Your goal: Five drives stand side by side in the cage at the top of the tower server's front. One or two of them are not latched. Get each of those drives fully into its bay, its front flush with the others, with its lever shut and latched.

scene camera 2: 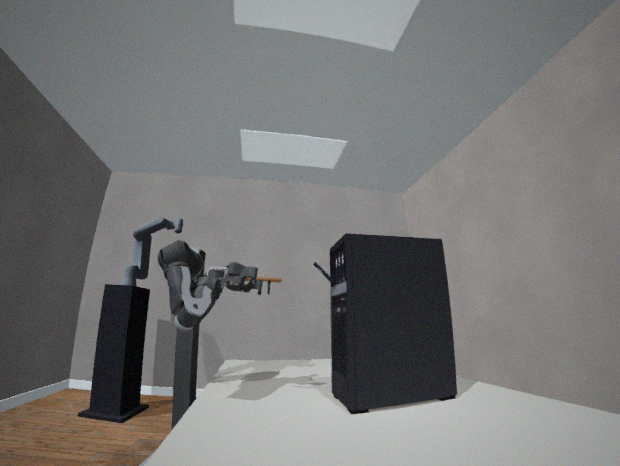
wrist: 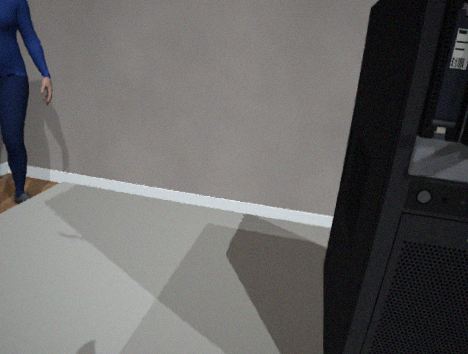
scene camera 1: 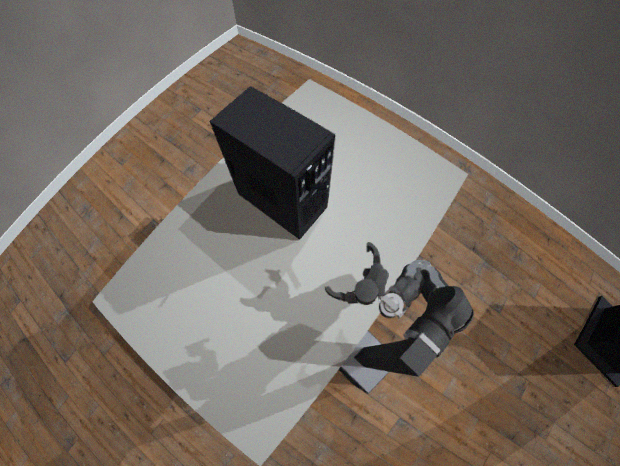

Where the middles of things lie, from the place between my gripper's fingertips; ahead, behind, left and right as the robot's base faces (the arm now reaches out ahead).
Labels:
The black tower server (scene camera 2: 392,343) lies 41 cm ahead of my hand, 11 cm to the right of it and 13 cm below it.

